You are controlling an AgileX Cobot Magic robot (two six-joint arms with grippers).
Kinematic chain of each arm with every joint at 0, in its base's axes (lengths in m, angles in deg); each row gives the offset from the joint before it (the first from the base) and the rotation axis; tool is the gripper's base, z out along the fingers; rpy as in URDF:
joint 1: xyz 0 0 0.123 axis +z
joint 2: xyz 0 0 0 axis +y
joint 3: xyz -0.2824 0 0.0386 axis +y
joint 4: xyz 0.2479 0 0.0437 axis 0.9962 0 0.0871
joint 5: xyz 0 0 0 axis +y
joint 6: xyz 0.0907 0 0.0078 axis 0.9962 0 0.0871
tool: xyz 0 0 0 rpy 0 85 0
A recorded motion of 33 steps. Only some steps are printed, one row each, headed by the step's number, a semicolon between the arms.
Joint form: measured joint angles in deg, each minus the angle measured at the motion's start. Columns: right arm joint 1, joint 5, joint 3, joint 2, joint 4, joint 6; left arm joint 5, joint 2, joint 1, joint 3, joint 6, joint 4.
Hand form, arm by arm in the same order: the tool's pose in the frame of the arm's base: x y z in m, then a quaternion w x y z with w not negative. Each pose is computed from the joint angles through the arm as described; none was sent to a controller.
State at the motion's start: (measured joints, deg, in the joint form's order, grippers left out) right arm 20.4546 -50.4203 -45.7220 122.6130 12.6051 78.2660; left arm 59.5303 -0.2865 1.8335 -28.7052 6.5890 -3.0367
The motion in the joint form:
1: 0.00 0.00 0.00 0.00 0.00 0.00; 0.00 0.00 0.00 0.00 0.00 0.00
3: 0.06 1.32 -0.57 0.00 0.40 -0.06; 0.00 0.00 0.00 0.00 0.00 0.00
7: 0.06 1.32 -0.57 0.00 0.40 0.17; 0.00 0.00 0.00 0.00 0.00 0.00
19: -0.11 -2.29 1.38 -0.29 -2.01 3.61; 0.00 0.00 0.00 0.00 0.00 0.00
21: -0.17 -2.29 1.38 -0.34 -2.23 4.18; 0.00 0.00 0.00 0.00 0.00 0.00
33: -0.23 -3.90 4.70 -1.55 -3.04 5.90; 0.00 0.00 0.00 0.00 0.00 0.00
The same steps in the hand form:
1: 0.3488 0.1138 0.0746 0.38766 0.48939 0.66815 0.40472; -0.0048 -0.0043 0.2793 0.53365 0.03590 0.84485 0.01273
3: 0.3504 0.1146 0.0744 0.38338 0.49365 0.66972 0.40101; -0.0048 -0.0043 0.2793 0.53365 0.03590 0.84485 0.01273
7: 0.3504 0.1146 0.0744 0.38257 0.49500 0.66873 0.40178; -0.0048 -0.0043 0.2793 0.53365 0.03590 0.84485 0.01273
19: 0.3442 0.1134 0.0756 0.37938 0.49346 0.65707 0.42524; -0.0048 -0.0043 0.2793 0.53365 0.03590 0.84485 0.01273
21: 0.3443 0.1134 0.0759 0.37729 0.49546 0.65519 0.42767; -0.0048 -0.0043 0.2793 0.53365 0.03590 0.84485 0.01273
33: 0.3315 0.1091 0.0758 0.36940 0.50073 0.65396 0.43030; -0.0048 -0.0043 0.2793 0.53365 0.03590 0.84485 0.01273

